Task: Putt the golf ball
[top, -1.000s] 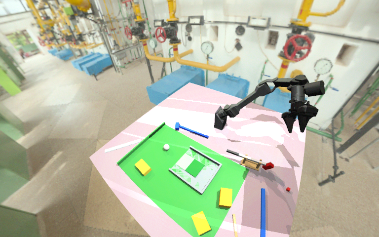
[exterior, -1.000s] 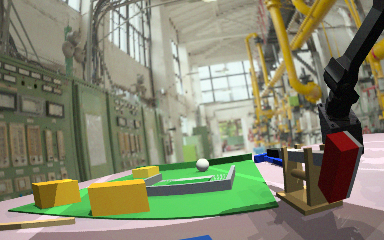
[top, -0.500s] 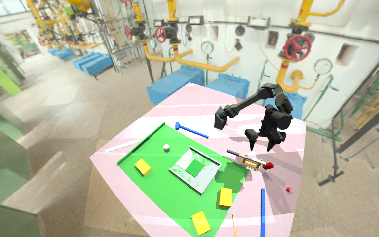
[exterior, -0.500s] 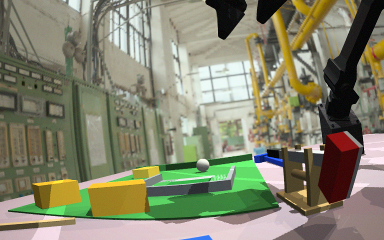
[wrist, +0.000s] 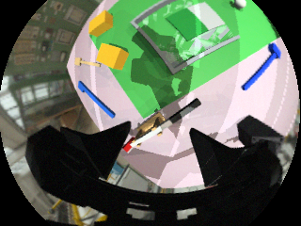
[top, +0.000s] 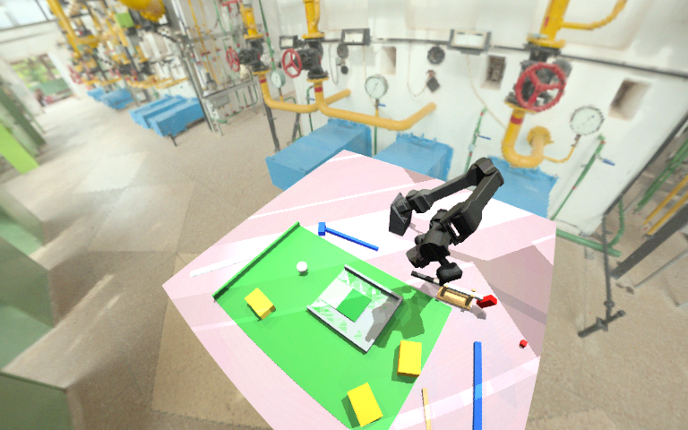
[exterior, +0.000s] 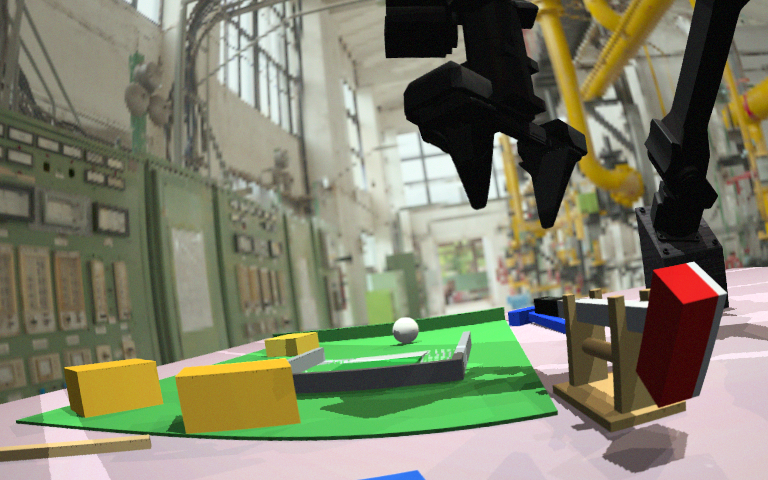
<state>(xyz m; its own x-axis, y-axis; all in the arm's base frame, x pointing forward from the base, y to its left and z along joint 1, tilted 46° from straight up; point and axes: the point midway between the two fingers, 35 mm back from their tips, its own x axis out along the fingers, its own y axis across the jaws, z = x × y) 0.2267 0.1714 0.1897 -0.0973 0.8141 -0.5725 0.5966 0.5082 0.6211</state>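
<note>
My gripper tip is now 41 cm to the left of the blue putter, 12 cm above it and 2 cm past it. The rest, counted from my gripper tip: green mat (26 cm ahead, 25 cm to the right, 13 cm below); wooden stand (10 cm below, 9 cm to the left, 5 cm behind); red putter (8 cm below, 7 cm to the left, 5 cm behind).
</note>
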